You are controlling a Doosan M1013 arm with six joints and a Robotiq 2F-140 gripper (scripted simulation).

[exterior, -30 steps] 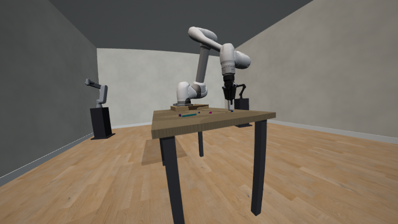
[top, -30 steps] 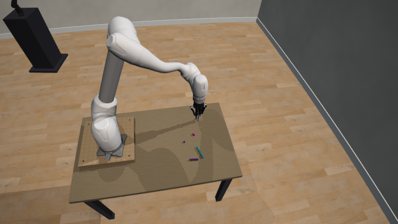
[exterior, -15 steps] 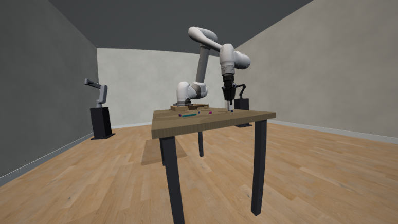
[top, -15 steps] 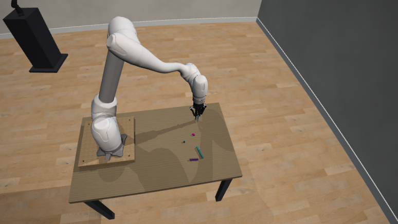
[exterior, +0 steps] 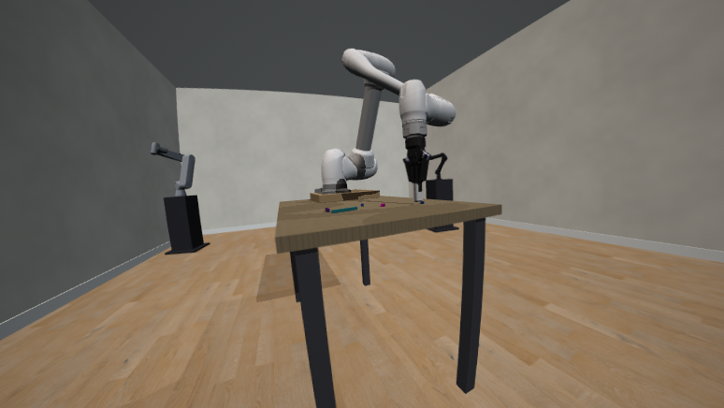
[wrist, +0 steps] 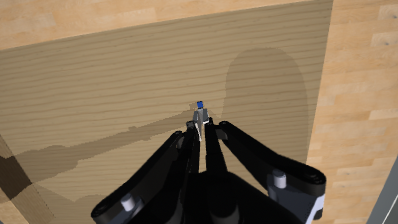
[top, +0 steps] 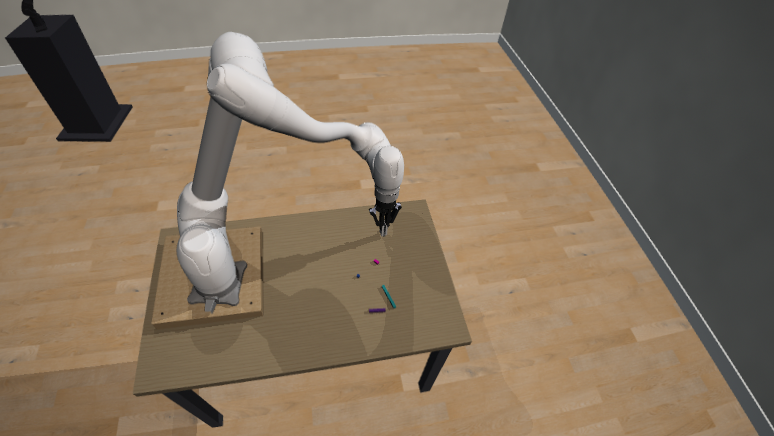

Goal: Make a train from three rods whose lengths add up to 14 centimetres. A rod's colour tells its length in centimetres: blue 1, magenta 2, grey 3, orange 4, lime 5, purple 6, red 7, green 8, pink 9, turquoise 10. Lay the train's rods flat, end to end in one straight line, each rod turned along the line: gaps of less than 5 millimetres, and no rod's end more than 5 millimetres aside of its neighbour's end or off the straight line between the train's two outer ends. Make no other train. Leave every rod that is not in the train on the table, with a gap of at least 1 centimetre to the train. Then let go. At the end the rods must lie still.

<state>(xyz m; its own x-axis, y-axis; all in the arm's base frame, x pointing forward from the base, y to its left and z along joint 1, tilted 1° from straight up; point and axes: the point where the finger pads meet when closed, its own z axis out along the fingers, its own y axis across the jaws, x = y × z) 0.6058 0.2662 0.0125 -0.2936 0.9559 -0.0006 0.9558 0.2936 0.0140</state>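
Now: the grey rod 3 cm below my hand. The rest, counted from my hand: purple rod 2 cm behind, 34 cm to the right, 4 cm below; turquoise rod 2 cm ahead, 28 cm to the right, 4 cm below; magenta rod 3 cm behind, 13 cm to the right, 4 cm below.
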